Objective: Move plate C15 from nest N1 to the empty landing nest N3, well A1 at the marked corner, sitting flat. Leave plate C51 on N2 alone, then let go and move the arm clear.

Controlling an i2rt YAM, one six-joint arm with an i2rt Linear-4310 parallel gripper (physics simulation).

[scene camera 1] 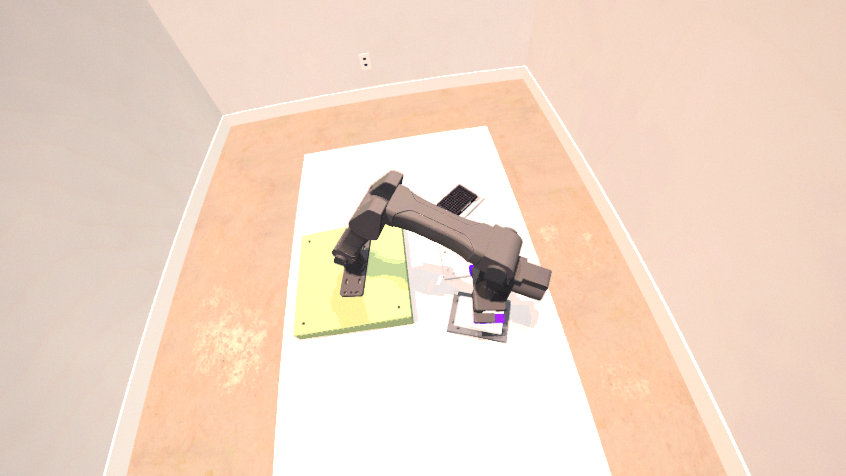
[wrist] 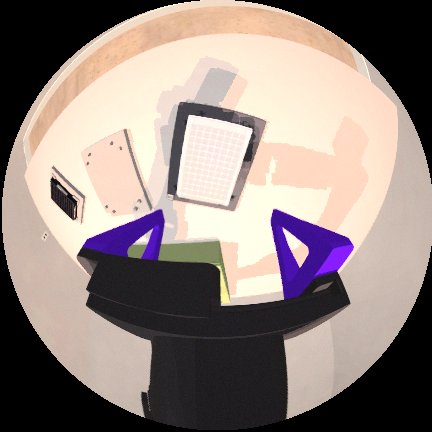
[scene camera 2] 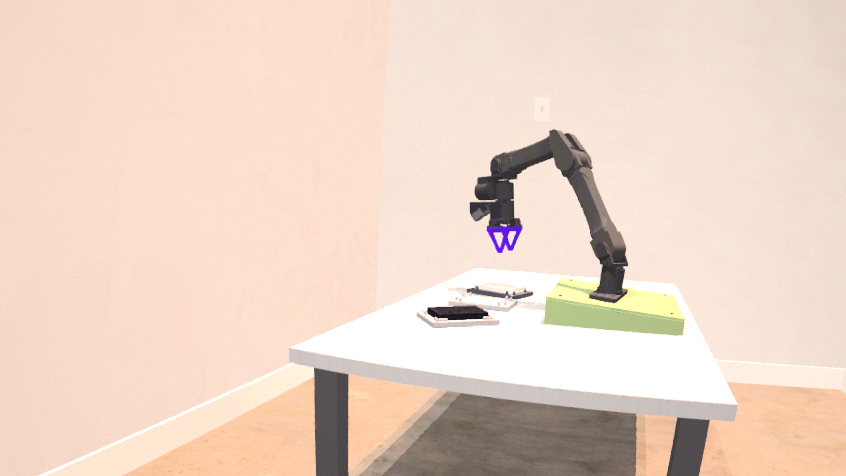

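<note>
A white well plate (scene camera 1: 467, 319) (scene camera 2: 502, 288) (wrist: 215, 160) sits in a dark grey nest (scene camera 1: 464, 332) (scene camera 2: 524, 293) (wrist: 177, 150). A black well plate (scene camera 1: 458, 199) (scene camera 2: 457, 312) (wrist: 63, 198) sits on a pale nest (scene camera 1: 475, 205) (scene camera 2: 437, 322) (wrist: 72, 186). Between them lies an empty pale nest (scene camera 1: 452, 266) (scene camera 2: 479, 303) (wrist: 112, 170) with small posts. No plate or nest labels are readable. My gripper (scene camera 2: 505, 250) (wrist: 217, 214) is open and empty, high above the white plate's area, pointing down. In scene camera 1 the arm hides part of the white plate and the fingertips.
The arm stands on a yellow-green base block (scene camera 1: 319, 278) (scene camera 2: 612, 319) (wrist: 190, 251) beside the nests. All of it is on a white table (scene camera 1: 414, 402) (scene camera 2: 532, 361). Walls stand around the table, apart from it.
</note>
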